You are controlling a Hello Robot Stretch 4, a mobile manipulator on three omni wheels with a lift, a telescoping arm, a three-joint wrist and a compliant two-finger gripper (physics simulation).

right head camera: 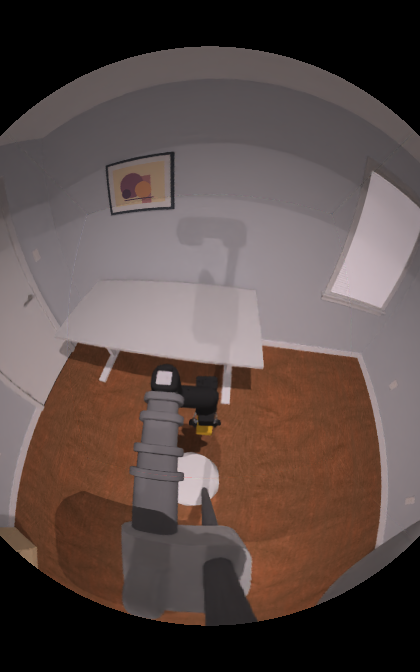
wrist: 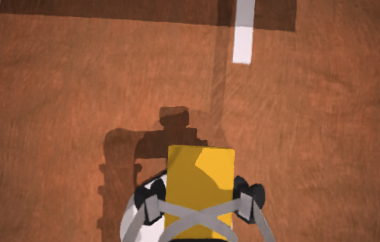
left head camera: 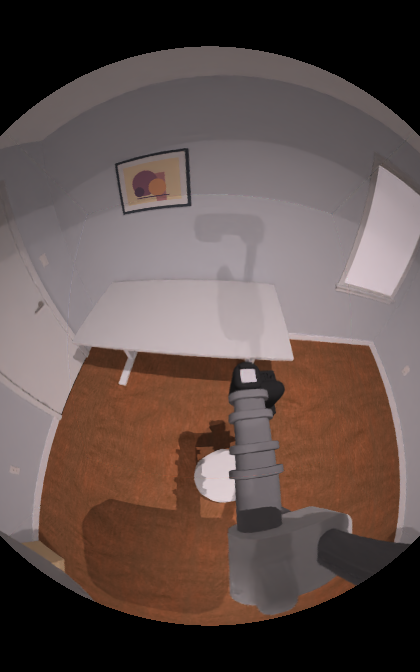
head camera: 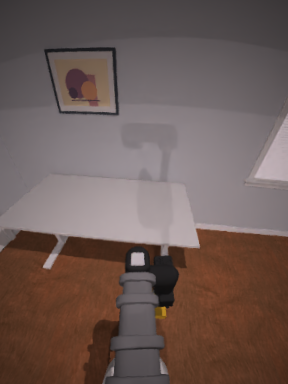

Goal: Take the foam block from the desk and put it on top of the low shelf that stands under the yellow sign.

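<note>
My gripper is shut on the yellow foam block, with one dark fingertip pad on each side of it in the wrist view. It holds the block over the brown floor, in front of the desk's near edge and clear of the desk. The white desk stands against the back wall. In the left head camera view the arm hides the gripper's fingers and the block. The low shelf and the yellow sign do not show in these views.
My round white base is below the arm. A desk leg reaches toward the gripper's side. A door is at the left, a window at the right. A tan box-like object shows at lower left.
</note>
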